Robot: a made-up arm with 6 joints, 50 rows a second.
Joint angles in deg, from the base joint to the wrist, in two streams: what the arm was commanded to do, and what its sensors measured. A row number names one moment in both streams.
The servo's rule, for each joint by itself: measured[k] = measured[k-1] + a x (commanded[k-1-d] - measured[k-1]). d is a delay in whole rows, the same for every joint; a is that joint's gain. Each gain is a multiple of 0.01, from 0.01 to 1. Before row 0 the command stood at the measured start. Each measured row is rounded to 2 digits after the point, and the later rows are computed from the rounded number. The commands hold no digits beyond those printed.
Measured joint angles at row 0: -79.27, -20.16, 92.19, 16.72, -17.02, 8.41
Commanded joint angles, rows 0 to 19: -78.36, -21.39, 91.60, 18.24, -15.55, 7.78; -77.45, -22.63, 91.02, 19.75, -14.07, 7.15; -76.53, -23.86, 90.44, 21.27, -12.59, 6.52; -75.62, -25.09, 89.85, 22.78, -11.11, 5.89; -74.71, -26.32, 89.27, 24.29, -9.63, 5.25; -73.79, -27.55, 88.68, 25.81, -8.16, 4.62; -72.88, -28.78, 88.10, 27.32, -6.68, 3.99; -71.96, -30.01, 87.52, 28.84, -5.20, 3.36; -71.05, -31.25, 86.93, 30.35, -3.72, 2.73; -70.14, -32.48, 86.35, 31.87, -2.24, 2.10; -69.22, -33.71, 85.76, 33.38, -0.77, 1.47; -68.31, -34.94, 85.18, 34.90, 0.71, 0.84; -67.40, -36.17, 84.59, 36.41, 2.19, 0.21; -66.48, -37.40, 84.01, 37.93, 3.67, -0.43; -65.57, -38.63, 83.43, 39.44, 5.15, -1.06; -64.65, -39.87, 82.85, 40.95, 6.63, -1.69; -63.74, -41.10, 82.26, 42.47, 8.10, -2.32; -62.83, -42.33, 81.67, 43.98, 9.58, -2.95; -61.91, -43.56, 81.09, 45.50, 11.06, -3.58; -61.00, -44.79, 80.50, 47.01, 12.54, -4.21
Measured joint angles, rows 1 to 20: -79.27, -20.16, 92.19, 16.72, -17.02, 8.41; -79.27, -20.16, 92.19, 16.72, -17.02, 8.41; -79.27, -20.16, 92.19, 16.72, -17.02, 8.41; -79.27, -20.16, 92.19, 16.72, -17.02, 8.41; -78.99, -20.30, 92.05, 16.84, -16.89, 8.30; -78.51, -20.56, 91.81, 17.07, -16.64, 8.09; -77.90, -20.92, 91.49, 17.41, -16.28, 7.81; -77.19, -21.38, 91.11, 17.84, -15.81, 7.46; -76.42, -21.92, 90.69, 18.36, -15.25, 7.06; -75.60, -22.54, 90.23, 18.96, -14.61, 6.62; -74.76, -23.23, 89.74, 19.63, -13.90, 6.15; -73.89, -23.98, 89.23, 20.37, -13.12, 5.65; -73.01, -24.78, 88.70, 21.17, -12.27, 5.12; -72.12, -25.63, 88.16, 22.03, -11.37, 4.58; -71.22, -26.52, 87.61, 22.94, -10.42, 4.02; -70.32, -27.45, 87.05, 23.90, -9.42, 3.45; -69.41, -28.41, 86.48, 24.90, -8.38, 2.87; -68.50, -29.40, 85.91, 25.94, -7.30, 2.28; -67.59, -30.42, 85.34, 27.02, -6.18, 1.68; -66.68, -31.46, 84.77, 28.13, -5.03, 1.07
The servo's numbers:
d 4
a 0.31 0.11 0.23 0.08 0.09 0.18

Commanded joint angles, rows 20 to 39: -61.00, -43.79, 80.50, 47.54, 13.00, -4.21; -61.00, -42.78, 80.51, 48.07, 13.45, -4.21; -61.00, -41.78, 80.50, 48.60, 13.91, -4.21; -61.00, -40.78, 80.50, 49.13, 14.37, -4.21; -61.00, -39.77, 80.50, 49.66, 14.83, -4.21; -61.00, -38.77, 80.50, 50.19, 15.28, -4.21; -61.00, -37.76, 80.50, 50.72, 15.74, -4.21; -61.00, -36.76, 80.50, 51.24, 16.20, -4.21; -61.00, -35.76, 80.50, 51.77, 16.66, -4.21; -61.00, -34.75, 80.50, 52.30, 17.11, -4.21; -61.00, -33.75, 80.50, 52.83, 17.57, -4.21; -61.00, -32.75, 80.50, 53.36, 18.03, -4.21; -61.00, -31.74, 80.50, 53.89, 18.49, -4.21; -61.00, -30.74, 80.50, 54.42, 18.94, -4.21; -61.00, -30.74, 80.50, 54.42, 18.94, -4.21; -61.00, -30.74, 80.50, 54.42, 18.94, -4.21; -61.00, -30.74, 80.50, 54.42, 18.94, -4.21; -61.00, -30.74, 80.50, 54.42, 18.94, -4.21; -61.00, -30.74, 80.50, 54.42, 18.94, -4.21; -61.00, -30.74, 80.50, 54.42, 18.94, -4.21
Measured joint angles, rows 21 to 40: -65.77, -32.52, 84.19, 29.28, -3.85, 0.46; -64.86, -33.60, 83.61, 30.46, -2.64, -0.15; -63.95, -34.70, 83.03, 31.66, -1.41, -0.77; -63.04, -35.81, 82.45, 32.89, -0.15, -1.39; -62.41, -36.69, 82.00, 34.06, 1.03, -1.90; -61.97, -37.36, 81.66, 35.18, 2.15, -2.32; -61.67, -37.85, 81.39, 36.25, 3.21, -2.66; -61.46, -38.17, 81.19, 37.28, 4.21, -2.94; -61.32, -38.35, 81.03, 38.27, 5.17, -3.17; -61.22, -38.40, 80.91, 39.22, 6.08, -3.36; -61.15, -38.33, 80.82, 40.14, 6.95, -3.51; -61.10, -38.16, 80.75, 41.03, 7.78, -3.64; -61.07, -37.90, 80.69, 41.89, 8.58, -3.74; -61.05, -37.55, 80.65, 42.72, 9.35, -3.82; -61.03, -37.13, 80.62, 43.53, 10.09, -3.89; -61.02, -36.65, 80.59, 44.32, 10.80, -3.95; -61.01, -36.11, 80.57, 45.09, 11.49, -4.00; -61.01, -35.52, 80.55, 45.84, 12.16, -4.04; -61.01, -34.99, 80.54, 46.53, 12.77, -4.07; -61.01, -34.52, 80.53, 47.16, 13.33, -4.10
